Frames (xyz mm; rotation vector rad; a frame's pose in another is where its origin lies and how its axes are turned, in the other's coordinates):
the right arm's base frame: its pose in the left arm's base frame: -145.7 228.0 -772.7 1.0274 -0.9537 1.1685
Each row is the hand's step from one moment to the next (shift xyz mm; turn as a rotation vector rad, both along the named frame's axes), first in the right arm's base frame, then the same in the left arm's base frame.
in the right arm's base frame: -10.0 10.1 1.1 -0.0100 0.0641 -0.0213
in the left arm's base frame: -11.5 -2.7 -8.0 -0.0636 0.0238 -0.0071
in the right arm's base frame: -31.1 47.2 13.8 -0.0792 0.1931 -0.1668
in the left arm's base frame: -51.9 -16.9 -20.2 -0.1931 0.1583 -0.0951
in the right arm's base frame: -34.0 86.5 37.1 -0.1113 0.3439 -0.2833
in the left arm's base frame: -92.4 -36.5 -11.9 -0.3404 0.2761 -0.1372
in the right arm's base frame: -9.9 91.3 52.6 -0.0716 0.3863 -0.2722
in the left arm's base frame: -94.5 -44.9 15.8 -0.3771 0.2792 -0.0910
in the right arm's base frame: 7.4 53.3 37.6 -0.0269 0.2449 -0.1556
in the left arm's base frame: -53.6 -29.6 23.6 -0.2373 0.1653 -0.0356
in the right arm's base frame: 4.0 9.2 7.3 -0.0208 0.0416 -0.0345
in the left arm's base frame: -8.9 -5.2 6.9 -0.0422 0.0318 -0.0237
